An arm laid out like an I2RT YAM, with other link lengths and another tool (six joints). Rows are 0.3 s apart.
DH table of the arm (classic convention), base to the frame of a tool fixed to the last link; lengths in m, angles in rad. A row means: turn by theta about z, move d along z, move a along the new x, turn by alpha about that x. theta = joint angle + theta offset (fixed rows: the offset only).
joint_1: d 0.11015, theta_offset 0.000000, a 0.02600, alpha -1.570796
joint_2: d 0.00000, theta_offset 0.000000, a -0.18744, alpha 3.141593
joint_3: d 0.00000, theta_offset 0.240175, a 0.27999, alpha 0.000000
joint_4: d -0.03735, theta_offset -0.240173, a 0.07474, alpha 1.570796
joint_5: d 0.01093, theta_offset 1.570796, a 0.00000, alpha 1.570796
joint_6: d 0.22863, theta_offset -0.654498, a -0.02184, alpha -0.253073
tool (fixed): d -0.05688, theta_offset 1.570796, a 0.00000, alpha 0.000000
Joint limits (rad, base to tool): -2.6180..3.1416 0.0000..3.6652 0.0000..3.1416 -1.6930..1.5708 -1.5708..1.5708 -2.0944..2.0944
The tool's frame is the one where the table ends.
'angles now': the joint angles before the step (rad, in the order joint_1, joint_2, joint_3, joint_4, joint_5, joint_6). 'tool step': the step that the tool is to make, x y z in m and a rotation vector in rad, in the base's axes. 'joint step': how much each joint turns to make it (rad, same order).
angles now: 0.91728, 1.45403, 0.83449, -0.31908, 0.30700, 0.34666
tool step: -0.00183, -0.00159, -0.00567, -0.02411, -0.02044, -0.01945
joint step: 0.02256, 0.01781, -0.00478, 0.01001, 0.04958, 0.01692
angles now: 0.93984, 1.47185, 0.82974, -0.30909, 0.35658, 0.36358
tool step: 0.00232, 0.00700, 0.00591, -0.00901, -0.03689, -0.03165
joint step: 0.03358, 0.03633, 0.04548, -0.00864, 0.06667, 0.03519
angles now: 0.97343, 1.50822, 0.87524, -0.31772, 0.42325, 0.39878
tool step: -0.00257, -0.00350, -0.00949, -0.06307, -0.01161, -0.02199
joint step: 0.02698, 0.05452, 0.03175, -0.03118, 0.06423, 0.01753
